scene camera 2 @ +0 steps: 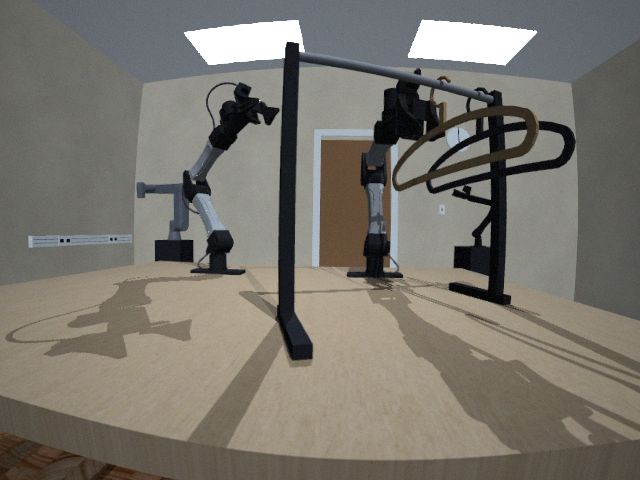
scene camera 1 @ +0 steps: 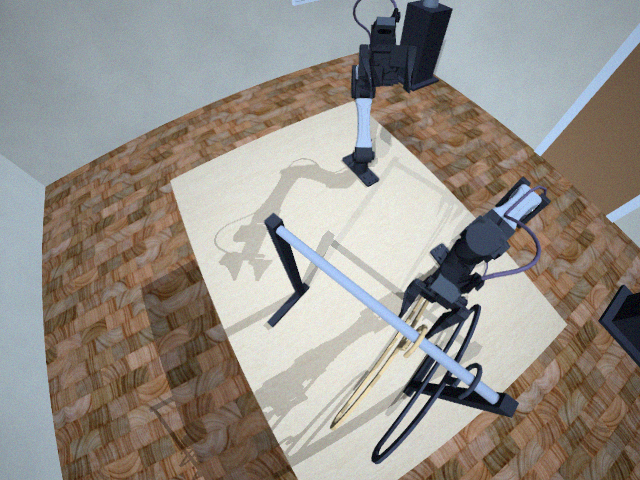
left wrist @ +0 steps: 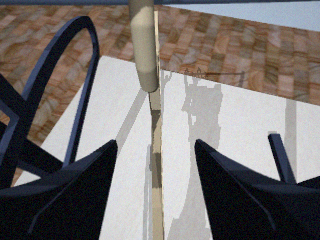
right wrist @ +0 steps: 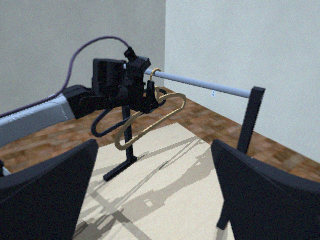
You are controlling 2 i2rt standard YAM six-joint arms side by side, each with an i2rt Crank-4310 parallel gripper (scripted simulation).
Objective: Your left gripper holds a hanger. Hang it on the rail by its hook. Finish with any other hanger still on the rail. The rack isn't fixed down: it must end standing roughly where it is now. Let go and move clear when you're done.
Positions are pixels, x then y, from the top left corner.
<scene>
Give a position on a grey rail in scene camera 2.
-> At 299,344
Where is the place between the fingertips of the left gripper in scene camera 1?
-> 408,333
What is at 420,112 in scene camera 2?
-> The left gripper.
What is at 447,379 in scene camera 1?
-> A black hanger.
</scene>
